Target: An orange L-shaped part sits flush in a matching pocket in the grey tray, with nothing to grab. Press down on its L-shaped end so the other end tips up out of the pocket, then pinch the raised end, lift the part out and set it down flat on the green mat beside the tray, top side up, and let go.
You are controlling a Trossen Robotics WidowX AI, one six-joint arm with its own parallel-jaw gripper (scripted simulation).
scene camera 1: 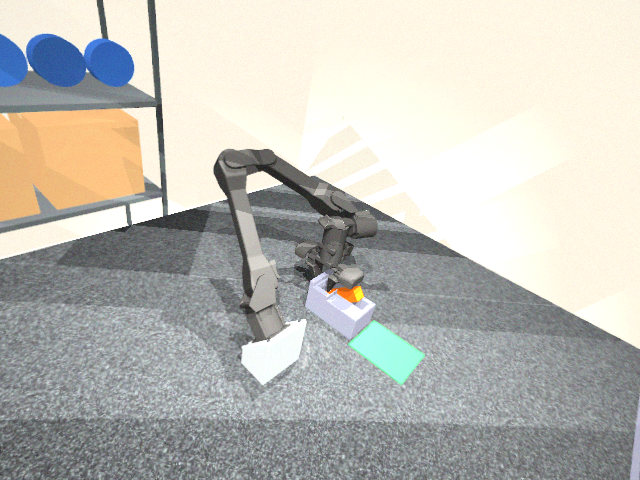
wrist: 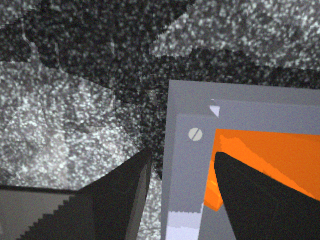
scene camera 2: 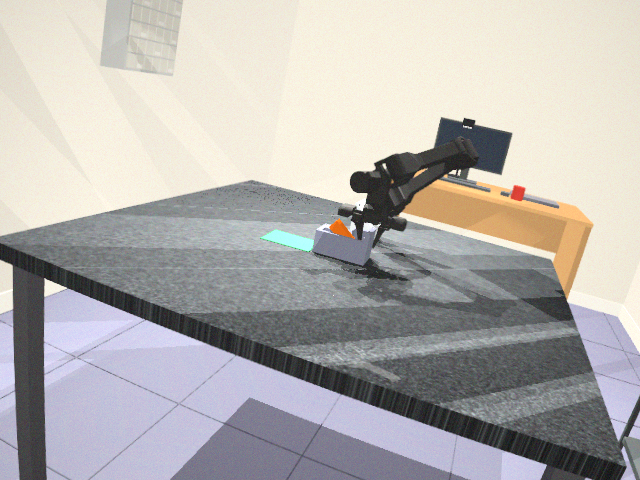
Path:
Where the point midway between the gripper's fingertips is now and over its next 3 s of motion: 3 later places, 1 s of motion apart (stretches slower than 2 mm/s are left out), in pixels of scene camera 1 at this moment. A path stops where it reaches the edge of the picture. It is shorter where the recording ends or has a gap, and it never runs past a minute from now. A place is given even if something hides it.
The gripper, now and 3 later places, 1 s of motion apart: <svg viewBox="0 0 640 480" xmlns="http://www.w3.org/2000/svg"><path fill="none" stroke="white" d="M322 287L321 279L339 263L353 281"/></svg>

